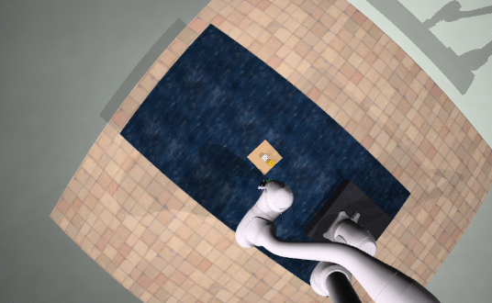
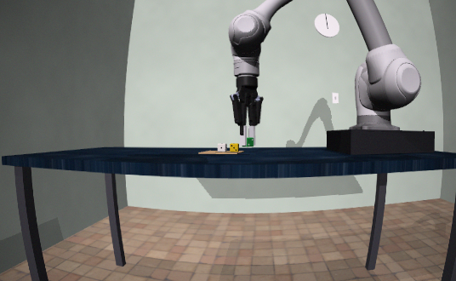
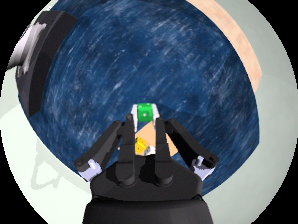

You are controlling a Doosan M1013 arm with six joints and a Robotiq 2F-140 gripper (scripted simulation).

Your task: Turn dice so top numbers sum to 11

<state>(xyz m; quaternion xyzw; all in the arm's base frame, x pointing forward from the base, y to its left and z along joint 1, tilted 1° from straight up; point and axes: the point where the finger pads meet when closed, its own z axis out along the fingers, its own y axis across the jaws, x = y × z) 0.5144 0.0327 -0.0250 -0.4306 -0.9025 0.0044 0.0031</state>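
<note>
Now: the yellow die 50 mm ahead of my hand, 90 mm to the right of it and 40 mm below it. From my hand the other things lie so: white die: 90 mm ahead, 100 mm to the right, 40 mm below; green die: 20 mm below; tan mat: 90 mm ahead, 100 mm to the right, 60 mm below.
</note>
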